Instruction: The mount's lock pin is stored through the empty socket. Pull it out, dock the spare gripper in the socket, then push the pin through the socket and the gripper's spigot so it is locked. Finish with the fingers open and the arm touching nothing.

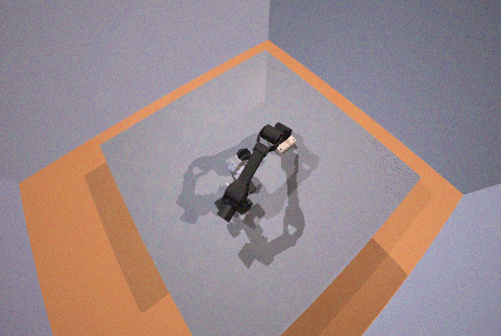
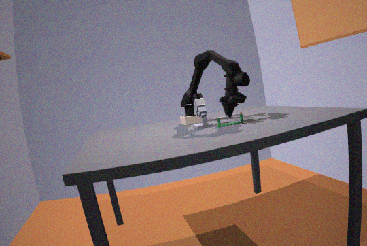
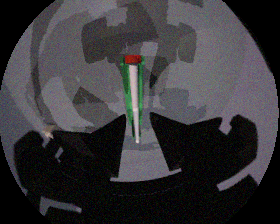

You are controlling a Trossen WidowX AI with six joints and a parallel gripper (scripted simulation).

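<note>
Right now my gripper tip is 20 mm above the green bar-shaped rack and 10 mm to the right of it. Also, from my gripper tip: spare gripper: 120 mm behind, 100 mm to the right, 80 mm above; grey socket mount: 100 mm to the right, 100 mm behind, 10 mm above.
</note>
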